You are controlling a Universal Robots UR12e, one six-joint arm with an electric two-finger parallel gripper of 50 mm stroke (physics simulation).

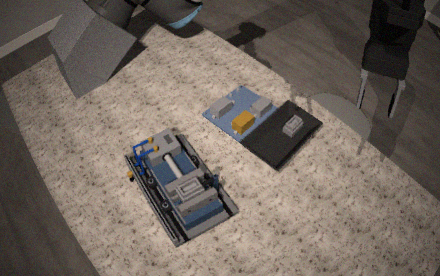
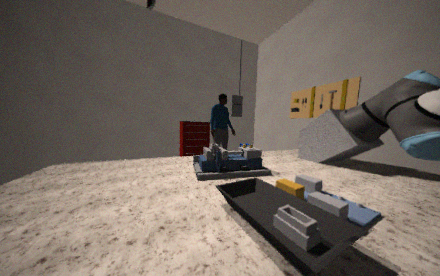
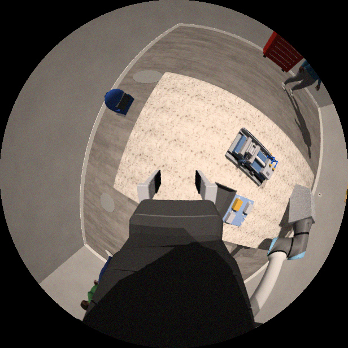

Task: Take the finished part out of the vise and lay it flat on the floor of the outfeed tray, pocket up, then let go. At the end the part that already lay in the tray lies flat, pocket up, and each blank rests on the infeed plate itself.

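Observation:
The finished part, grey with a pocket facing up, sits between the jaws of the vise. A second grey part lies flat, pocket up, in the black outfeed tray. Two grey blanks and an orange block stand on the blue infeed plate. My gripper is open and empty, high up, apart from the vise and the tray.
Blue handles with orange tips are at the vise's far end. The arm's grey pedestal stands at the table's edge. A person and a red cabinet are in the background.

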